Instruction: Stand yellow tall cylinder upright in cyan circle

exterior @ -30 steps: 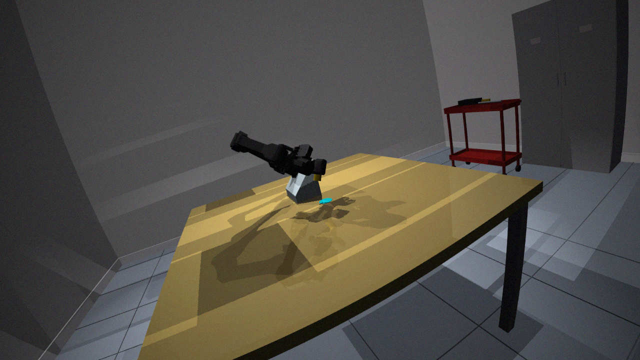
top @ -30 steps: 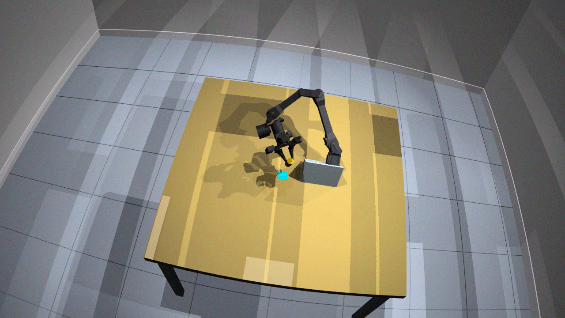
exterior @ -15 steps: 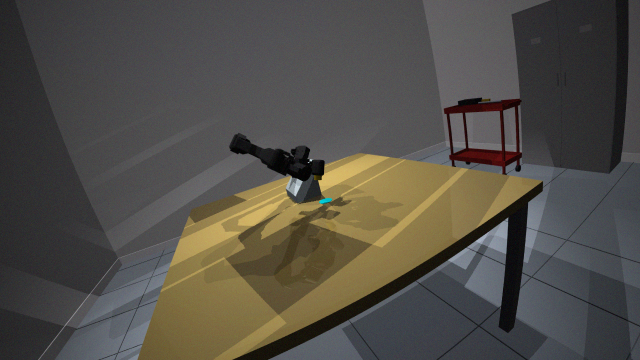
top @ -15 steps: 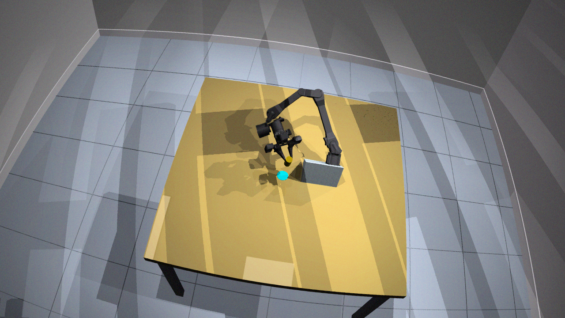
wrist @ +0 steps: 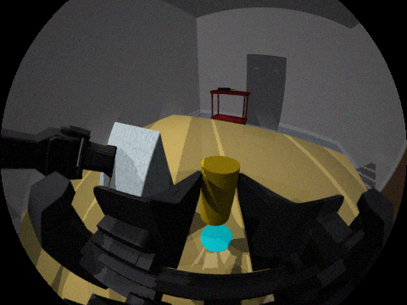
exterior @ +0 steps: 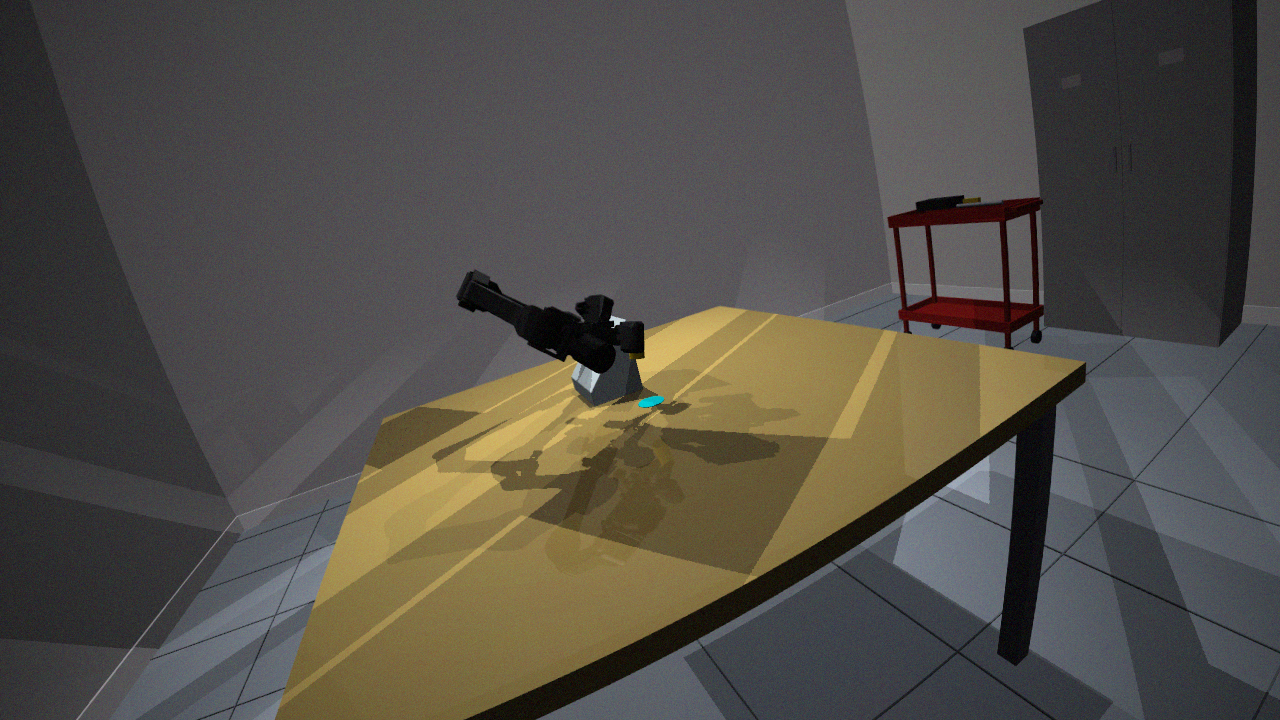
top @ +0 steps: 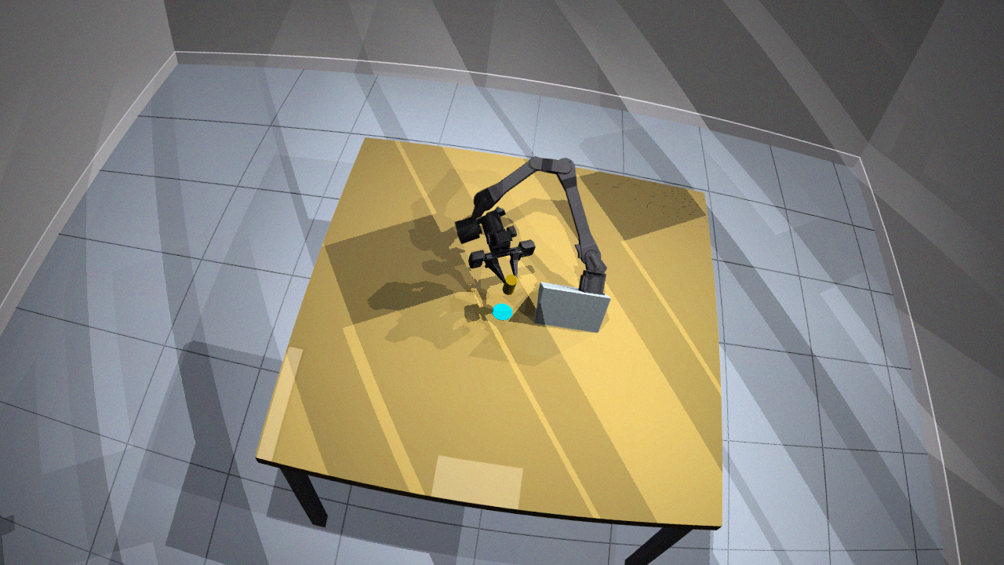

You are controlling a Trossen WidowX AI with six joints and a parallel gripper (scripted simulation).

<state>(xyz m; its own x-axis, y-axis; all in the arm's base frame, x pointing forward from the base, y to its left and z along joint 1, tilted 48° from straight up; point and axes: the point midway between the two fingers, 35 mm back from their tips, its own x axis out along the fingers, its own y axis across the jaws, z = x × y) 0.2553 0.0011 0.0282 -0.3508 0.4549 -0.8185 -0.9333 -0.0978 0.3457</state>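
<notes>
Right now my gripper tip is 160 mm above the cyan circle, 10 mm to the left of it and 10 mm short of it. Also, from my gripper tip: yellow cylinder: 20 mm below.
</notes>
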